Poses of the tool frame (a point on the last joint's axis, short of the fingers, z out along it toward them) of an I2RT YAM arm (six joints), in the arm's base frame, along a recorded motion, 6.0 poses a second.
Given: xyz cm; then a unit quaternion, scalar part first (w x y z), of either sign.
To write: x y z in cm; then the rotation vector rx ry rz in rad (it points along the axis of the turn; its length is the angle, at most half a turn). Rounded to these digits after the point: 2 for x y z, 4 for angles.
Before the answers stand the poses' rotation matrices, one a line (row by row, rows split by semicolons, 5 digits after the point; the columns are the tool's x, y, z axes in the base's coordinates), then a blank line. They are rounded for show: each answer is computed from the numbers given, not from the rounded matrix.
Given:
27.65, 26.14, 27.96, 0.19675, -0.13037, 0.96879, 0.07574
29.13, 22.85, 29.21, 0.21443, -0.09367, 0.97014, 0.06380
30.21, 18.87, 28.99, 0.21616, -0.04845, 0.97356, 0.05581
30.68, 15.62, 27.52, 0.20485, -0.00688, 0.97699, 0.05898
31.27, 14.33, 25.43, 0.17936, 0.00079, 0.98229, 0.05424
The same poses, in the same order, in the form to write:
-0.88859 -0.28241 0.36147; -0.22280 0.95453 0.19805; -0.40097 0.09545 -0.91111
-0.89049 -0.20911 0.40410; -0.15439 0.97431 0.16396; -0.42801 0.08362 -0.89990
-0.90186 -0.11846 0.41548; -0.07021 0.98908 0.12961; -0.42629 0.08772 -0.90032
-0.91598 -0.03761 0.39946; 0.01072 0.99295 0.11806; -0.40108 0.11243 -0.90912
-0.93566 -0.01790 0.35245; 0.02101 0.99411 0.10627; -0.35228 0.10684 -0.92978

27.65, 26.14, 27.96, -0.3651, 2.7129, 0.2121
29.13, 22.85, 29.21, -0.2598, 2.6911, 0.1770
30.21, 18.87, 28.99, -0.1343, 2.6981, 0.1547
30.68, 15.62, 27.52, -0.0192, 2.7239, 0.1644
31.27, 14.33, 25.43, 0.0022, 2.7767, 0.1533

